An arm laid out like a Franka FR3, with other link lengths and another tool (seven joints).
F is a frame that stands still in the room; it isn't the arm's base.
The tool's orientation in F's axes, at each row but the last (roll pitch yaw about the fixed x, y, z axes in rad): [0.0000 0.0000 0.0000]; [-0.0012 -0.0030 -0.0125]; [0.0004 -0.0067 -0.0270]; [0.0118 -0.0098 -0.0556]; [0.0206 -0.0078 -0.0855]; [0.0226 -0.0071 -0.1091]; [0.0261 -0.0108 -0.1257]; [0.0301 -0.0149 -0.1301]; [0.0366 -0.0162 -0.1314]
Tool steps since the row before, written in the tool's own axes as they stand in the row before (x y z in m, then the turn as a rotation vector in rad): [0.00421 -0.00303 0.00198 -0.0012 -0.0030 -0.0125]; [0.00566 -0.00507 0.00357 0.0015 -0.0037 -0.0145]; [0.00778 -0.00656 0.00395 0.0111 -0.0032 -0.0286]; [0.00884 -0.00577 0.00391 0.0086 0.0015 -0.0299]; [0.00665 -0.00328 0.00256 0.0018 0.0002 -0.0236]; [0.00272 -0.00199 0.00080 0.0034 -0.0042 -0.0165]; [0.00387 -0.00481 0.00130 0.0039 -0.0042 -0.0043]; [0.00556 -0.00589 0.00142 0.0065 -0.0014 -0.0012]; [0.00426 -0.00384 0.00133 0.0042 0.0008 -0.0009]
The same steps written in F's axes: [0.00421 -0.00303 0.00198 -0.0012 -0.0030 -0.0125]; [0.00559 -0.00514 0.00359 0.0015 -0.0037 -0.0145]; [0.00757 -0.00677 0.00400 0.0112 -0.0035 -0.0285]; [0.00847 -0.00630 0.00393 0.0090 0.0014 -0.0298]; [0.00632 -0.00389 0.00254 0.0020 0.0005 -0.0236]; [0.00248 -0.00229 0.00077 0.0031 -0.0042 -0.0166]; [0.00322 -0.00529 0.00122 0.0034 -0.0045 -0.0044]; [0.00472 -0.00660 0.00132 0.0063 -0.0022 -0.0011]; [0.00369 -0.00441 0.00126 0.0043 0.0003 -0.0008]
